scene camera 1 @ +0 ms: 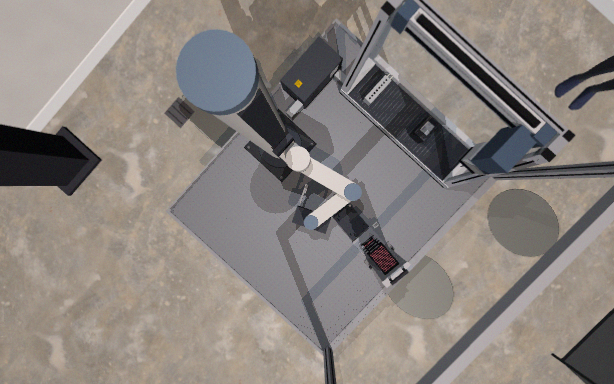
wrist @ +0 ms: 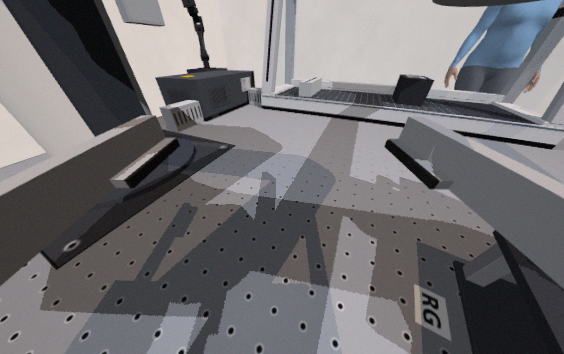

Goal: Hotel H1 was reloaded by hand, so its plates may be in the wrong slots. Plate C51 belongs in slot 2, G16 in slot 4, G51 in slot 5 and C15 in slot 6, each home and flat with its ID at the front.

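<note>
My gripper is open and empty; its two fingers stand wide apart above the perforated deck in the wrist view, and the arm partly hides it in the scene view. A plate with red wells sits in a dark holder near the deck's front edge in the scene view, away from the gripper. Its ID cannot be read. I cannot tell which structure is hotel H1. The slots and the IDs of C51, G16, G51 and C15 cannot be made out in either view.
A dark stand with an RG label is at the lower right of the wrist view. A dark box with a yellow mark stands near the framed enclosure. The arm's column rises beside the deck.
</note>
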